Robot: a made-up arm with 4 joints.
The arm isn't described. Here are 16 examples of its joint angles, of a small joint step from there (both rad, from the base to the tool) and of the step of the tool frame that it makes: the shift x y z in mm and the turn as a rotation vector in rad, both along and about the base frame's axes.
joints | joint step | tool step
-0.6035 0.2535 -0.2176 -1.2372 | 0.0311 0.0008 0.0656 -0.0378 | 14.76 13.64 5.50 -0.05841 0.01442 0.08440
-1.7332 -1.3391 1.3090 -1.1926 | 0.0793 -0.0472 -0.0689 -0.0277 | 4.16 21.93 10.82 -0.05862 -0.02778 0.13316
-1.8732 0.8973 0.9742 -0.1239 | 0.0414 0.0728 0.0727 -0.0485 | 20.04 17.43 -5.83 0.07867 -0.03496 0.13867
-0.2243 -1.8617 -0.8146 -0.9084 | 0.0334 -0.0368 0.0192 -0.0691 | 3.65 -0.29 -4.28 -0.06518 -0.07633 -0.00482
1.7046 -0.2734 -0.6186 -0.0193 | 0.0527 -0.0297 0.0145 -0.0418 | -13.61 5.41 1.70 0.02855 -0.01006 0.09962
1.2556 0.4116 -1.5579 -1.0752 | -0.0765 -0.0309 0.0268 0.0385 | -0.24 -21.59 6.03 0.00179 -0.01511 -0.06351
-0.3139 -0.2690 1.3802 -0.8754 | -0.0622 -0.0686 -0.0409 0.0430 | -3.19 -12.16 15.35 0.01989 -0.11562 -0.06714
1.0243 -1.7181 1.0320 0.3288 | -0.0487 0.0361 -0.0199 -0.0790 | 3.40 2.38 2.35 -0.09748 0.02547 -0.05422
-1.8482 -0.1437 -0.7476 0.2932 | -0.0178 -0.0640 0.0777 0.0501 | 7.35 6.53 20.48 0.00360 0.08859 -0.04431
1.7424 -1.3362 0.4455 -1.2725 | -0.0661 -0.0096 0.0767 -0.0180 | -12.99 2.28 -8.79 0.04416 -0.04482 -0.12011
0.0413 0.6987 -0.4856 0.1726 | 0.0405 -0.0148 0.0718 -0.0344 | 9.24 24.34 9.48 -0.04473 -0.03226 0.10906
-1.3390 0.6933 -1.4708 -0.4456 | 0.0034 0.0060 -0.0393 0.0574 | -0.96 5.43 -5.51 0.07118 -0.00241 -0.01571
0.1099 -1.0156 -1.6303 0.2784 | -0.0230 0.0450 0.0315 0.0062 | -8.35 -4.41 -2.90 -0.01594 0.04952 -0.04977
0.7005 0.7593 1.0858 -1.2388 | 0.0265 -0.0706 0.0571 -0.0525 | -9.20 2.70 -1.23 -0.01842 -0.02703 0.08501
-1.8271 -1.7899 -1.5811 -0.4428 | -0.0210 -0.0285 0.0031 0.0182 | 1.07 10.94 1.76 -0.00333 0.00393 -0.02536
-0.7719 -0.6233 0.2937 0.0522 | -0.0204 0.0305 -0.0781 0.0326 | -10.50 -14.61 0.25 0.07969 -0.04261 -0.00577
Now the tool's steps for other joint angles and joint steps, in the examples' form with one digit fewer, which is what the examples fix.
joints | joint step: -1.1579 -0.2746 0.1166 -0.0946 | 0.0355 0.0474 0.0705 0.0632
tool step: 24.2 -1.3 -3.6 0.0085 0.0809 -0.0225
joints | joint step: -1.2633 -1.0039 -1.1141 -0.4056 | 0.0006 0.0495 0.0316 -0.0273
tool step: 3.7 -1.8 2.6 0.0160 0.0385 -0.0060
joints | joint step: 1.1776 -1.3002 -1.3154 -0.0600 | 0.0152 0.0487 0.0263 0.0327
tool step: -0.7 7.4 1.1 -0.0694 0.0241 -0.0336
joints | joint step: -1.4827 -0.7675 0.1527 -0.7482 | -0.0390 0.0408 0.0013 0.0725
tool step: -1.7 -5.7 -1.8 0.0563 -0.0257 -0.0938
